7 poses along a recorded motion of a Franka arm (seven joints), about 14 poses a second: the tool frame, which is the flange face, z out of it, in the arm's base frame.
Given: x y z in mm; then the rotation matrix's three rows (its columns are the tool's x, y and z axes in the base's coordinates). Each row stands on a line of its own.
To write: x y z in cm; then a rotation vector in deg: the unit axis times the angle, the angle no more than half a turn. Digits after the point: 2 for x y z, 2 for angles.
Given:
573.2, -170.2, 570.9
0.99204, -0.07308, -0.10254
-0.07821, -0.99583, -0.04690
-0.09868, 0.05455, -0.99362
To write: 57.32, -17.02, 57.09, 176.73, -6.72, -8.93
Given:
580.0, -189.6, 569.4
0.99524, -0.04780, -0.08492
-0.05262, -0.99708, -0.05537
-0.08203, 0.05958, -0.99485
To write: 58.00, -18.96, 56.94, 176.49, -4.45, -7.39
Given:
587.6, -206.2, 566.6
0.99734, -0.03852, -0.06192
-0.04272, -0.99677, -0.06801
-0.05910, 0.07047, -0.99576
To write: 58.76, -20.62, 56.66, 175.91, -3.58, -5.34
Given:
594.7, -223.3, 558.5
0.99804, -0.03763, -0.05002
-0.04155, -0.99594, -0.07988
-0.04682, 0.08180, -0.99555
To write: 59.47, -22.33, 55.85, 175.27, -3.48, -4.25
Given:
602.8, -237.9, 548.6
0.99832, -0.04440, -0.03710
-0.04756, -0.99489, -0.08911
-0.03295, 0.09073, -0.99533
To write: 60.28, -23.79, 54.86, 174.77, -4.03, -3.07
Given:
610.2, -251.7, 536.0
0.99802, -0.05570, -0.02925
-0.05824, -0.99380, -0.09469
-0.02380, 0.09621, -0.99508
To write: 61.02, -25.17, 53.60, 174.43, -4.99, -2.32
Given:
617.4, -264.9, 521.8
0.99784, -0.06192, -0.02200
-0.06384, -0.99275, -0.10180
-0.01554, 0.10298, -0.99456
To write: 61.74, -26.49, 52.18, 174.03, -5.49, -1.64
